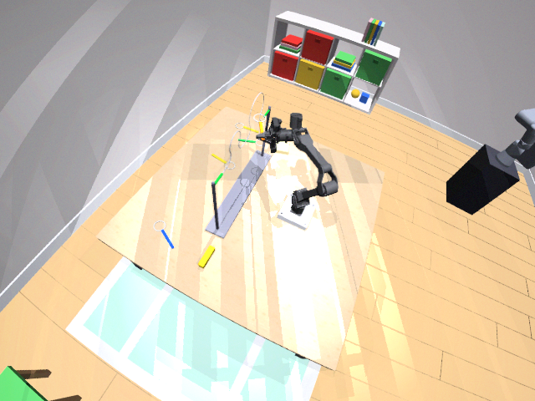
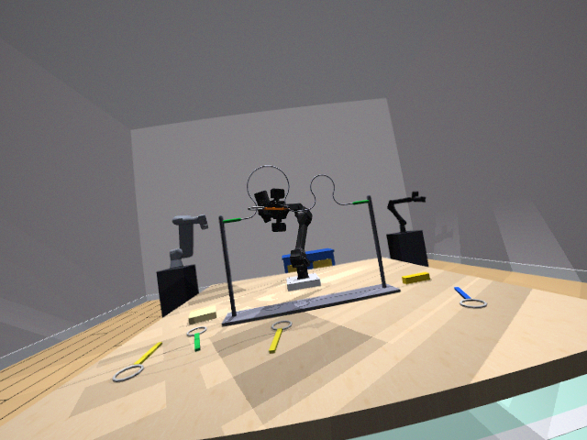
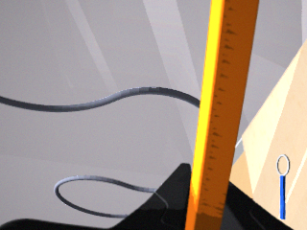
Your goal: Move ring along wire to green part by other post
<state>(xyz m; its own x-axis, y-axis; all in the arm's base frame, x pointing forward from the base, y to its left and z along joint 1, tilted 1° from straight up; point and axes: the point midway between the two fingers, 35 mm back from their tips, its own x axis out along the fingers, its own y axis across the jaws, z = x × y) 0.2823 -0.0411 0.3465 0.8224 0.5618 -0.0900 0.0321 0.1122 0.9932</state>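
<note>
Now: gripper tip 90 mm to the left of the orange-handled ring, 20 mm short of it and 10 mm below it. Round my gripper tip: blue-handled ring: 490 mm to the left, 380 mm below, 230 mm ahead; yellow block: 490 mm to the left, 370 mm below, 30 mm behind; tan block: 400 mm to the right, 370 mm below, 10 mm behind.
</note>
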